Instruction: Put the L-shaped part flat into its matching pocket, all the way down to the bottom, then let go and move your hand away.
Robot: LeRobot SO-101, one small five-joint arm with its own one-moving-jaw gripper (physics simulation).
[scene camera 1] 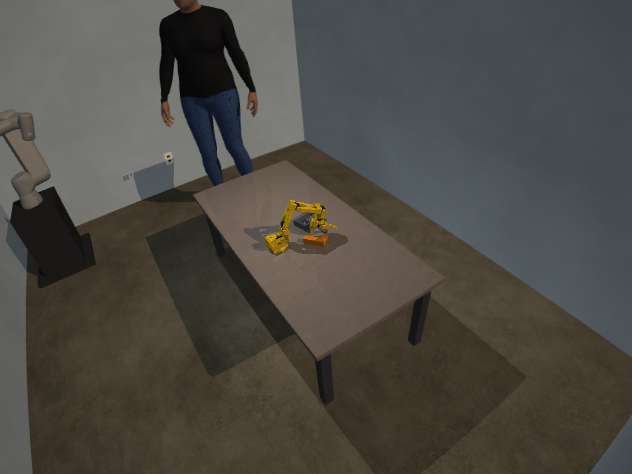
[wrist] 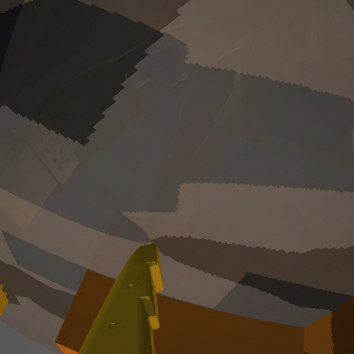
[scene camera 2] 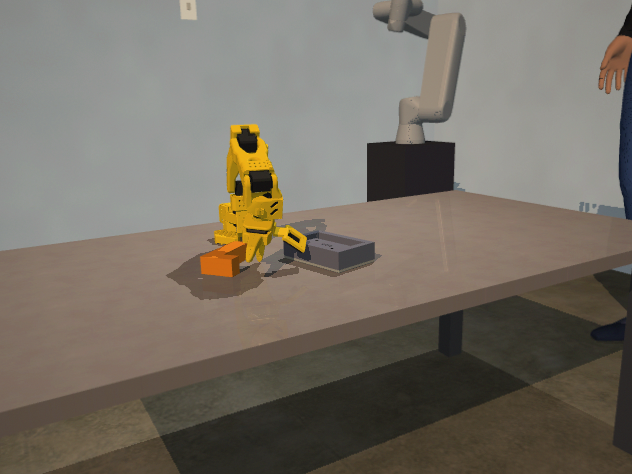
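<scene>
The orange L-shaped part [scene camera 1: 314, 240] [scene camera 2: 219, 265] [wrist: 225, 327] lies on the table, outside the pocket. The grey tray with the recessed pocket [scene camera 1: 301, 223] [scene camera 2: 357, 254] stands apart from it, on the other side of the gripper in the scene camera 2 view. My gripper [scene camera 1: 324, 230] [scene camera 2: 279, 254] is fully open and empty, low over the table between part and tray. Its fixed jaw is close beside the part; whether they touch I cannot tell. The moving jaw points toward the tray and hides part of its near wall. In the wrist view one notched jaw shows, covering some of the orange part.
The arm's yellow base [scene camera 1: 277, 243] [scene camera 2: 228, 235] stands on the table [scene camera 1: 352, 306] [scene camera 2: 127, 326] near one long edge. Shadows fall around the part and tray. A person [scene camera 1: 204, 56] stands behind the table's far end. A grey robot arm [scene camera 1: 30, 158] [scene camera 2: 444, 66] stands on a black pedestal off the table.
</scene>
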